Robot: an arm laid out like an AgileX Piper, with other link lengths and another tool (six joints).
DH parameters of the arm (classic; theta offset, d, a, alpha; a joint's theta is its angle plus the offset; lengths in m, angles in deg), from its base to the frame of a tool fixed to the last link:
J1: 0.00 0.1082 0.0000 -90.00
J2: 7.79 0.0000 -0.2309 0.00
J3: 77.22 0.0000 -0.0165 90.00
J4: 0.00 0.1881 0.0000 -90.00
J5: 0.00 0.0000 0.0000 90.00
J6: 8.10 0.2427 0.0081 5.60
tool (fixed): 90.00 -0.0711 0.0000 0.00
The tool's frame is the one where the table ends.
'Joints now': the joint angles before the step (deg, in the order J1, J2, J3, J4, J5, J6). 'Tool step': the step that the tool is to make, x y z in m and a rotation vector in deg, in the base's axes. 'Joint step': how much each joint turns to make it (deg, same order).
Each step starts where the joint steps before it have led.
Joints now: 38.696 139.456 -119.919 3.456 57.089 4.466
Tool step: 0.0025 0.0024 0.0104 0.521 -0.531 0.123
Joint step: -0.001 -0.003 -2.980 0.046 2.247 -0.002
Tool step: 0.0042 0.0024 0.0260 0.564 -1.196 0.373
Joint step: -0.032 0.012 -7.601 -0.363 6.313 0.006
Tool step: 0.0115 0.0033 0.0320 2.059 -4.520 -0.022
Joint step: -0.178 0.017 -8.337 -1.207 3.506 -0.005
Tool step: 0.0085 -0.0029 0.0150 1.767 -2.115 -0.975
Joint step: -0.991 -0.393 -2.768 0.089 0.407 0.009
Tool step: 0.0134 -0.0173 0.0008 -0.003 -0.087 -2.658
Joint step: -2.770 -0.038 -0.147 0.004 0.121 -0.121
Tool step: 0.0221 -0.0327 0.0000 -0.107 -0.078 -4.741
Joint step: -4.993 0.039 -0.087 0.001 0.048 -0.283
